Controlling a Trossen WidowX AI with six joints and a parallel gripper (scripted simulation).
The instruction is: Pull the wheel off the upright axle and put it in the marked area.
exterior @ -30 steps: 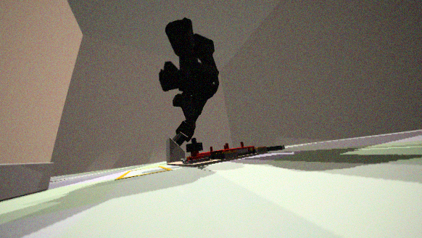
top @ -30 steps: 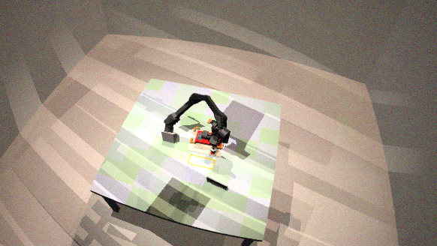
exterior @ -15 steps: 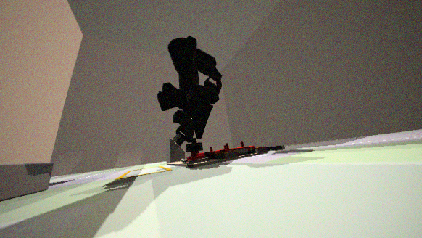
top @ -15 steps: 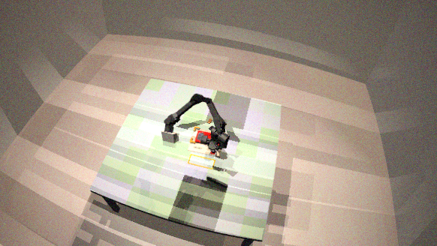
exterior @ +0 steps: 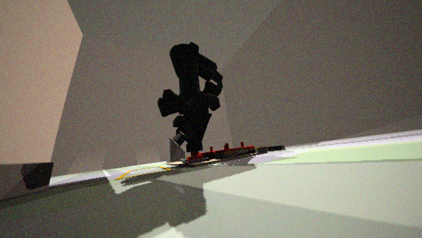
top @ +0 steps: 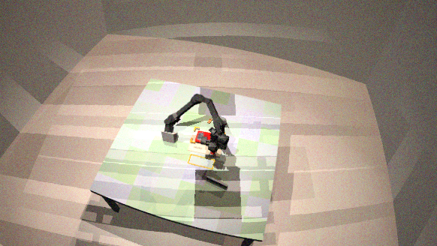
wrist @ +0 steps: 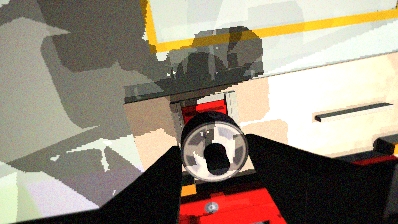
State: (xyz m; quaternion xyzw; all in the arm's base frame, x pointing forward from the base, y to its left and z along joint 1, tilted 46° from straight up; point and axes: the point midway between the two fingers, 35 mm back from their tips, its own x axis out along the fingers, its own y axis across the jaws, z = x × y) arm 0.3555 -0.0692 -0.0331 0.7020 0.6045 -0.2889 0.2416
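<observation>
Right now the wheel is right at my gripper tip. Round my gripper tip: small grey piece (30 cm to the left, 3 cm below, 3 cm ahead).
</observation>
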